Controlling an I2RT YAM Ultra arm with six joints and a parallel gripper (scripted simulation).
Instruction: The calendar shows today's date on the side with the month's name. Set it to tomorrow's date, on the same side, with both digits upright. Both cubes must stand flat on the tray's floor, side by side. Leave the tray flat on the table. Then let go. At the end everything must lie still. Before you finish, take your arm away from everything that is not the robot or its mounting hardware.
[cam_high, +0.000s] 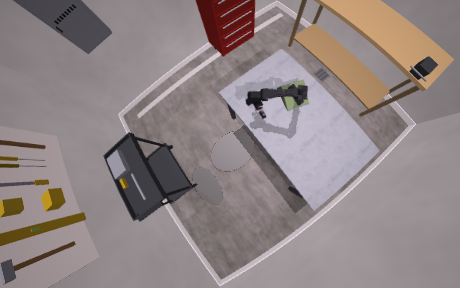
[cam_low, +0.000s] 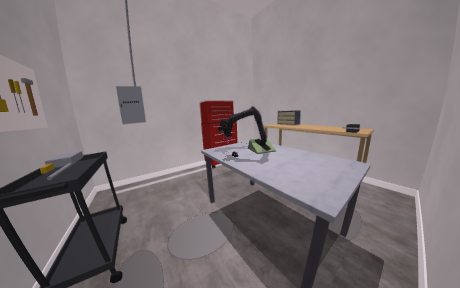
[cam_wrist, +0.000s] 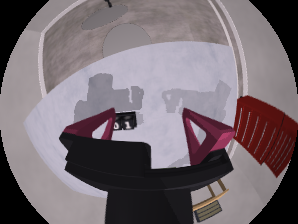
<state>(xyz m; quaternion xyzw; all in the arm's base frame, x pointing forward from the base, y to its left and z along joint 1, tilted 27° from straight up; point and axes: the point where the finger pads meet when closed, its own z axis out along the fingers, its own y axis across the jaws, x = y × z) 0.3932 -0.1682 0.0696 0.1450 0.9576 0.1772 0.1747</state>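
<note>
Right now my hand is 12 cm above the black calendar cube, 6 cm to the right of it and 6 cm past it.
</note>
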